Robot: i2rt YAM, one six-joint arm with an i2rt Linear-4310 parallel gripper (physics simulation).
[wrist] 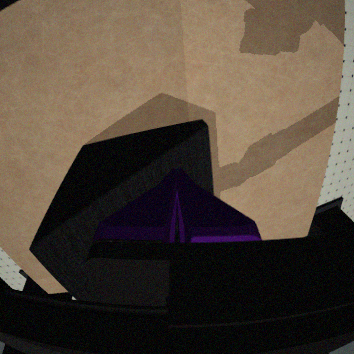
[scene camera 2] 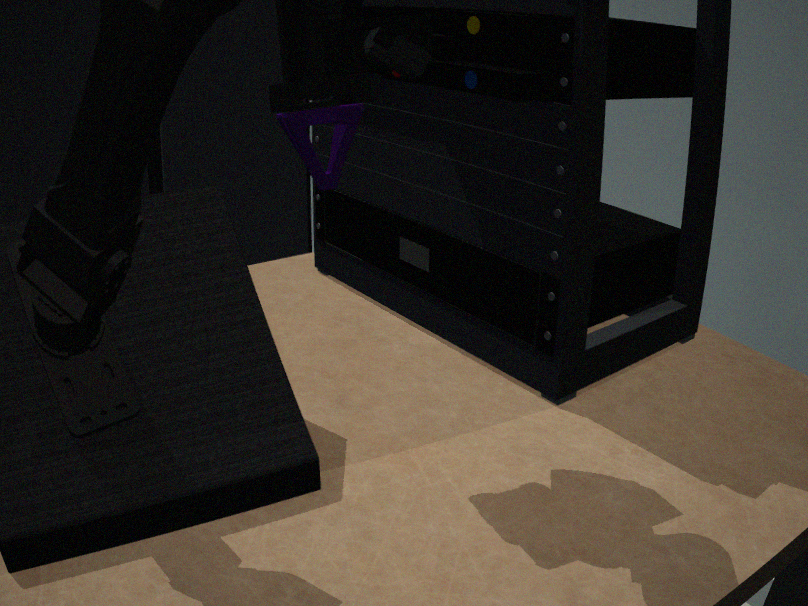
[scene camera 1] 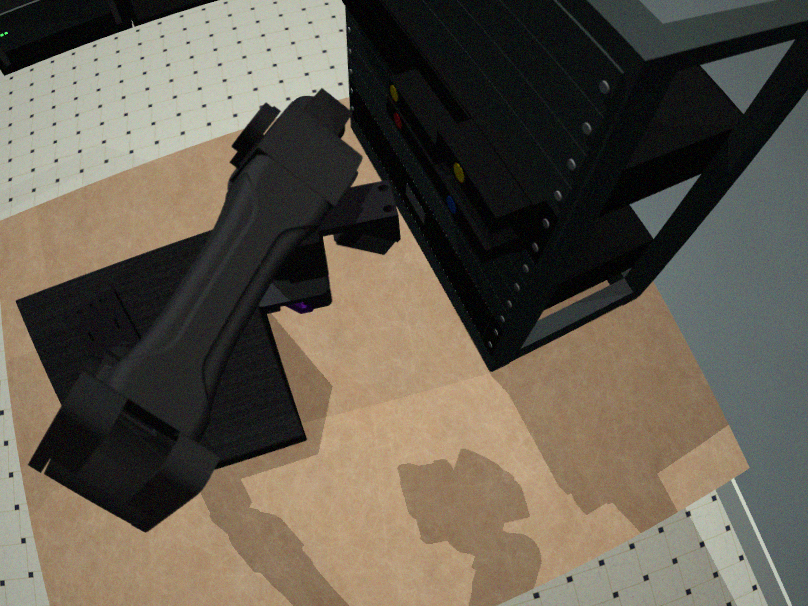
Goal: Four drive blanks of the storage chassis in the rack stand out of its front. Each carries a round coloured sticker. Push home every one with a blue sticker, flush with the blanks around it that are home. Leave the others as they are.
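Note:
A blue sticker (scene camera 1: 450, 204) (scene camera 2: 471, 79) marks a drive blank in the lower row of the dark chassis, at the rack's right. A yellow sticker (scene camera 1: 458, 172) (scene camera 2: 473, 24) is on the blank above it. Further left are another yellow sticker (scene camera 1: 393, 93) and, below it, a red sticker (scene camera 1: 398, 120) (scene camera 2: 396, 73), partly covered in scene view 2. How far each blank stands out is too dark to tell. My gripper (scene camera 1: 301, 309) (scene camera 2: 327, 185) (wrist: 176, 176) is shut and empty, its purple fingers pointing down, in front of the rack and apart from the blanks.
The rack (scene camera 1: 496, 348) (scene camera 2: 574, 365) stands on the brown mat (scene camera 1: 404, 404) (scene camera 2: 404, 404) (wrist: 100, 60). The arm's black base board (scene camera 1: 261, 404) (scene camera 2: 228, 424) (wrist: 145, 200) lies left of it. Below the drive chassis are plain panels and a unit with a grey label (scene camera 1: 415, 202) (scene camera 2: 414, 253).

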